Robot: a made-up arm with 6 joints. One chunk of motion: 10 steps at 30 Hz.
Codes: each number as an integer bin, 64 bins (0 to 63) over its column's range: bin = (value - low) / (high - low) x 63, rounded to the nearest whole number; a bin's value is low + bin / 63 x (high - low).
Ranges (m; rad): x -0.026..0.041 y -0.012..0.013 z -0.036..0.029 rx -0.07..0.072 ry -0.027..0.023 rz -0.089..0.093
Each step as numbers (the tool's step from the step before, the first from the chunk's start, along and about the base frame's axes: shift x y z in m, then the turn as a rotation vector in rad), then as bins.
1 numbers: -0.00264 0.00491 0.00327 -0.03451 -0.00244 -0.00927
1 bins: 22 43 38 16 31 28
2 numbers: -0.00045 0.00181 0.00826 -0.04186 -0.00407 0.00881
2 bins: 24 35 43 12 29 34
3 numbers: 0.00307 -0.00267 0.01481 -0.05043 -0.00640 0.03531
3 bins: 27 24 49 9 26 43
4 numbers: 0.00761 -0.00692 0.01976 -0.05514 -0.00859 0.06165
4 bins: 32 13 54 7 23 52
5 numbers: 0.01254 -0.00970 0.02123 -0.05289 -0.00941 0.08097
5 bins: 36 6 55 8 22 59
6 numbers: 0.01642 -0.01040 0.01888 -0.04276 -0.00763 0.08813
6 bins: 40 4 53 12 24 61
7 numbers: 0.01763 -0.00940 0.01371 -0.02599 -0.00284 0.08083
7 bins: 41 7 48 20 30 59
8 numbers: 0.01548 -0.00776 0.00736 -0.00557 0.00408 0.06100
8 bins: 39 11 42 29 39 52
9 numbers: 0.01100 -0.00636 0.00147 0.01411 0.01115 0.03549
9 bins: 35 14 36 37 48 43
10 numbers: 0.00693 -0.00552 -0.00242 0.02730 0.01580 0.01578
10 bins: 31 16 33 43 54 36
